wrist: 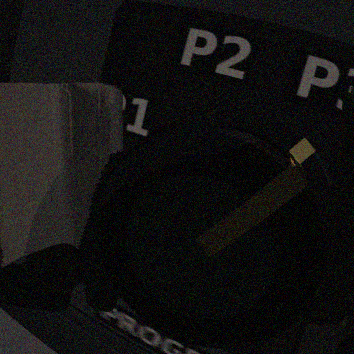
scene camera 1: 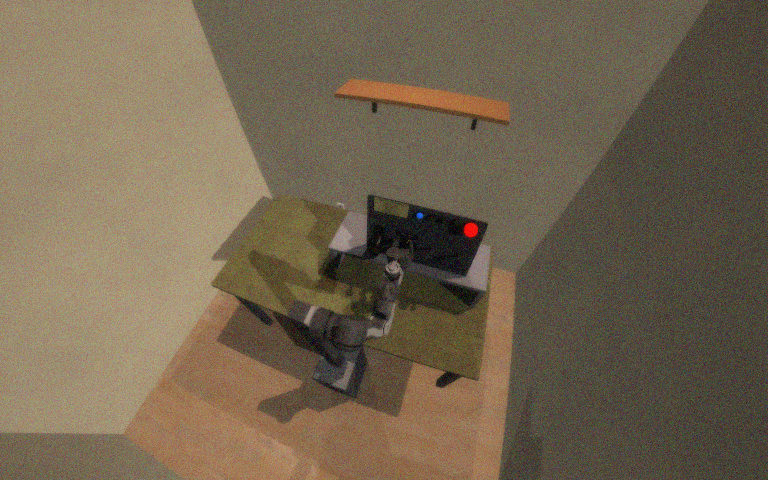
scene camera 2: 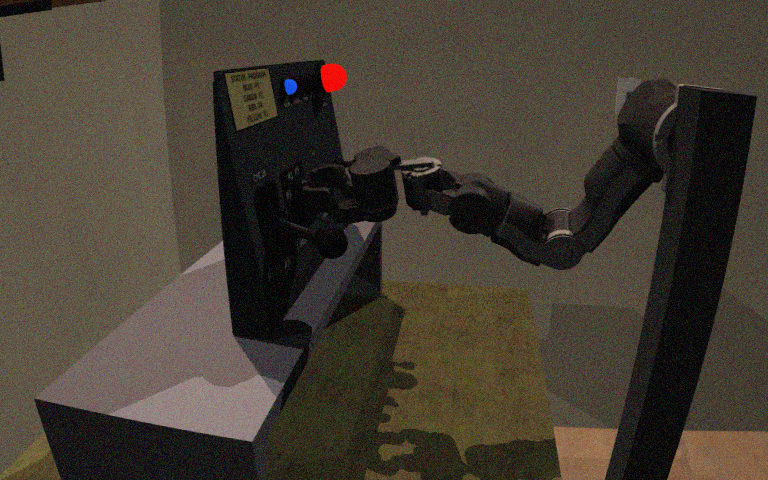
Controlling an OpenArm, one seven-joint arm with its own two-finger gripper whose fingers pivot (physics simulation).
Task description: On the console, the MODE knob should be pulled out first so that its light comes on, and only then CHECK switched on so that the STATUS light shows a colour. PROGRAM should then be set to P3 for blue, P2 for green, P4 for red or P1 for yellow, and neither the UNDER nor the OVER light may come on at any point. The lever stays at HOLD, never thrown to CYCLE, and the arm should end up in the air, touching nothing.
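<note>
The dark console has a blue light lit near its top, and dark spots beside it. My gripper is shut on the black PROGRAM knob. In the wrist view its yellow pointer lines up with the tick by the partly cut-off P3 label. The lever's ball sticks out below the CYCLE label. The MODE knob, its light and the CHECK switch are too dark or hidden to make out.
A large bright red dome sits at the console's upper right. The yellow card is at upper left. The console stands on a pale plinth. A wooden shelf hangs on the wall.
</note>
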